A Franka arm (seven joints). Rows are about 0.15 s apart.
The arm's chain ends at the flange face. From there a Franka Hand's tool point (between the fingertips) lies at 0.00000 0.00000 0.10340 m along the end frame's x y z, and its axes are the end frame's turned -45 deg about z.
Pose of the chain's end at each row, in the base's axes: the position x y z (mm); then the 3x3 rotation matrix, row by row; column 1 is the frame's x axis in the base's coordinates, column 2 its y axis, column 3 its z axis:
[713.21, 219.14, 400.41], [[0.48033, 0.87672, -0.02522], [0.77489, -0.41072, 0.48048], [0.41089, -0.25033, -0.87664]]
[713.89, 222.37, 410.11], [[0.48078, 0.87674, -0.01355], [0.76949, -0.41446, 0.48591], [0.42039, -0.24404, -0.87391]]
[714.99, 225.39, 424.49], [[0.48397, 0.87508, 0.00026], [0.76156, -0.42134, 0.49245], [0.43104, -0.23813, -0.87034]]
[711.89, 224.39, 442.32], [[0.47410, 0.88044, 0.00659], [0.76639, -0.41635, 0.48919], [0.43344, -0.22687, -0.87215]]
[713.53, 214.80, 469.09], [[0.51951, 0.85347, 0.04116], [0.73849, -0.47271, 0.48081], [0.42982, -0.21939, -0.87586]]
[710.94, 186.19, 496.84], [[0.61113, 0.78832, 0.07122], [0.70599, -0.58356, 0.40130], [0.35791, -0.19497, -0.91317]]
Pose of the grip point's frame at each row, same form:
[710.60, 268.82, 309.77], [[-0.28029, 0.95958, -0.02522], [0.83835, 0.25751, 0.48048], [0.46755, 0.11353, -0.87664]]
[712.49, 272.61, 319.75], [[-0.27999, 0.95991, -0.01355], [0.83718, 0.25104, 0.48591], [0.46982, 0.12470, -0.87391]]
[715.02, 276.31, 334.50], [[-0.27656, 0.96099, 0.00026], [0.83644, 0.24057, 0.49245], [0.47317, 0.13641, -0.87034]]
[712.57, 274.97, 352.14], [[-0.28733, 0.95780, 0.00659], [0.83632, 0.24752, 0.48919], [0.46691, 0.14607, -0.87215]]
[717.79, 264.52, 378.53], [[-0.23615, 0.97084, 0.04116], [0.85645, 0.18793, 0.48081], [0.45906, 0.14880, -0.87586]]
[718.30, 227.68, 402.42], [[-0.12529, 0.98956, 0.07122], [0.91185, 0.08657, 0.40130], [0.39095, 0.11522, -0.91317]]

